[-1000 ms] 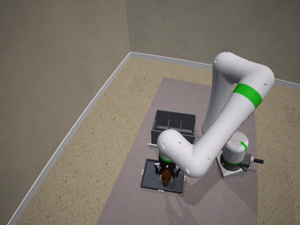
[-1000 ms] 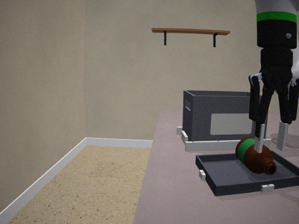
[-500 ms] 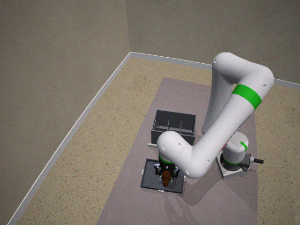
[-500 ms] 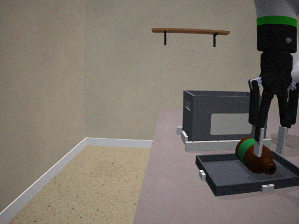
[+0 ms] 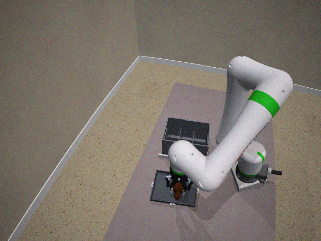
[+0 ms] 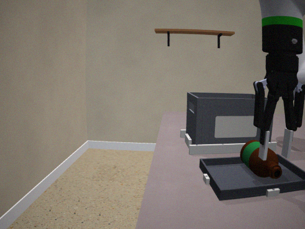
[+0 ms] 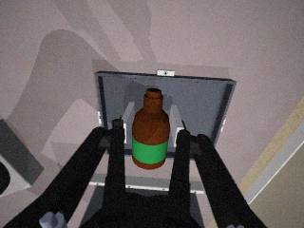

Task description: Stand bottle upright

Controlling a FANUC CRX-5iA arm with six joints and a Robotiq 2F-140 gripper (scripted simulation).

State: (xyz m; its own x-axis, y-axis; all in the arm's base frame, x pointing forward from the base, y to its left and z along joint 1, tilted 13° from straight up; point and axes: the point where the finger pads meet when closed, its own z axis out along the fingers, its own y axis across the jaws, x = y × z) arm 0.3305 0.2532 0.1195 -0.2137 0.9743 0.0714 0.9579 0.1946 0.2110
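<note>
Right now my hand is 1 cm short of the bottle, 5 cm to the left of it and 6 cm above it. Also, from my hand: tray 3 cm ahead, 4 cm to the right, 9 cm below; then crate 8 cm ahead, 34 cm to the right, 2 cm below.
</note>
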